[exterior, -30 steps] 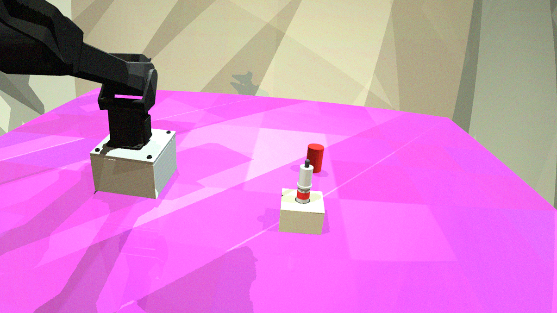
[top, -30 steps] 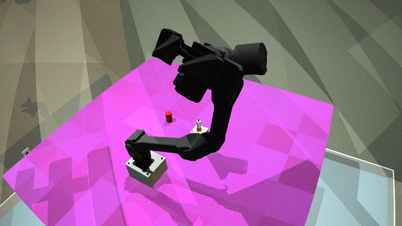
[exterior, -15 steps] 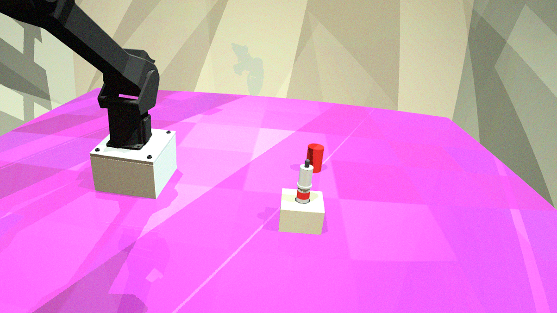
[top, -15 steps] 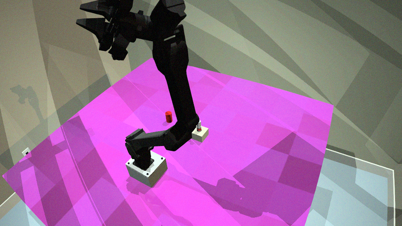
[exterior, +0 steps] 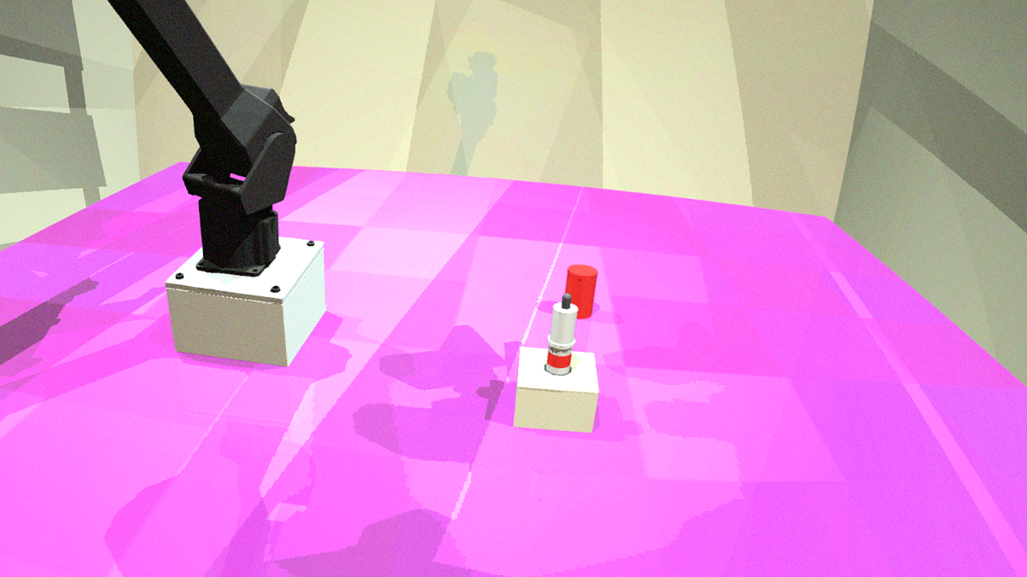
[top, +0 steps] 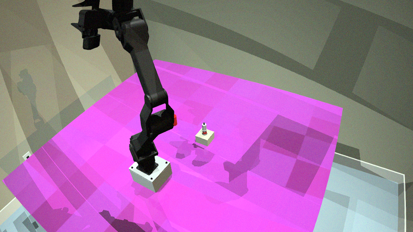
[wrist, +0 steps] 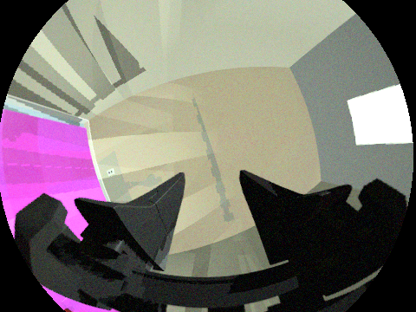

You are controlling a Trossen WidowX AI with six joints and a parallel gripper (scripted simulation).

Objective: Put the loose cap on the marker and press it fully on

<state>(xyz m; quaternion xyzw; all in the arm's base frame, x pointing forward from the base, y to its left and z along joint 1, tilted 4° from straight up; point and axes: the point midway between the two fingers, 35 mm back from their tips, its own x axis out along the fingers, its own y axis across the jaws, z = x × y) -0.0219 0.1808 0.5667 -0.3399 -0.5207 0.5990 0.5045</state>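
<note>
Right now my gripper tip is 63 cm above the red cap, 34 cm short of it and 7 cm to the left of it. Also, from my gripper tip: cream holder block: 64 cm below, 31 cm ahead, 26 cm to the right.
</note>
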